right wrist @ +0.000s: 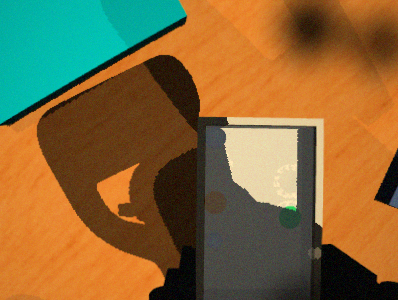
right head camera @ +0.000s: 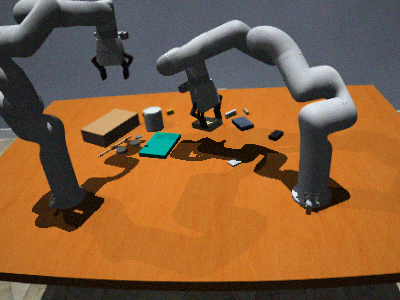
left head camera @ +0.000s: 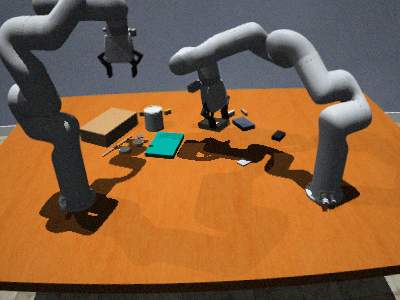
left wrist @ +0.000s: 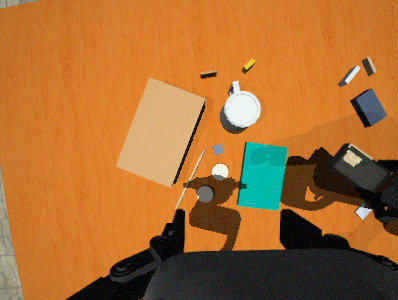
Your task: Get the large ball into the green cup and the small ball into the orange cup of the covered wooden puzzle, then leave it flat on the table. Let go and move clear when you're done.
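Frame: origin at the left arm's base, x ahead, y left, z up, level; metres.
Where they show: left gripper, fingertip midpoint: (right head camera: 115,78) (left head camera: 122,76) (left wrist: 232,225); right gripper, fingertip midpoint: (right wrist: 256,271) (right head camera: 212,123) (left head camera: 219,123) (left wrist: 371,178); left arm's base, origin of the base link: (right head camera: 68,197) (left head camera: 77,199); right arm's base, origin of the base link: (right head camera: 311,195) (left head camera: 324,193).
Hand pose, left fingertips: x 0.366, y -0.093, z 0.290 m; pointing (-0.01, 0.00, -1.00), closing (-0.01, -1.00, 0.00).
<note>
Each offset is from my left fingertips to the centre of the thing. "*": to the spot under its first point.
The wooden puzzle @(dx +0.021, dy -0.334, dz -0.200 m) (left head camera: 215,128) (right head camera: 210,126) (left wrist: 362,172) (right wrist: 320,175) is at the back, centre-right, largely in shadow. My right gripper (left head camera: 218,119) (right head camera: 210,120) (right wrist: 256,271) is shut on its two long sides. Whether its base touches the table is unclear. In the right wrist view, the large ball @(dx +0.028, dy -0.287, dz -0.212 m) (right wrist: 217,136) is dim in the top left corner, away from the green cup @(* dx +0.035, dy -0.344, dz -0.190 m) (right wrist: 290,217) on the right and the orange cup @(* dx +0.007, dy -0.313, dz -0.196 m) (right wrist: 216,202) on the left. A faint bluish spot @(* dx -0.006, dy -0.329, dz -0.192 m) (right wrist: 214,241) lies below the orange cup; whether it is the small ball is unclear. My left gripper (left head camera: 122,75) (right head camera: 115,77) (left wrist: 232,225) hangs high, open and empty.
A teal book @(dx -0.008, dy -0.143, dz -0.282 m) (left head camera: 166,145) (right head camera: 161,145) (left wrist: 262,176) (right wrist: 75,45) lies left of the puzzle. A white mug @(dx +0.170, dy -0.065, dz -0.247 m) (left head camera: 154,119) (left wrist: 242,109) and a cardboard box @(dx +0.104, dy +0.120, dz -0.261 m) (left head camera: 110,125) (left wrist: 161,132) stand farther left. A dark blue box @(dx +0.184, dy -0.455, dz -0.281 m) (left head camera: 243,123) (left wrist: 369,107) lies to the right.
</note>
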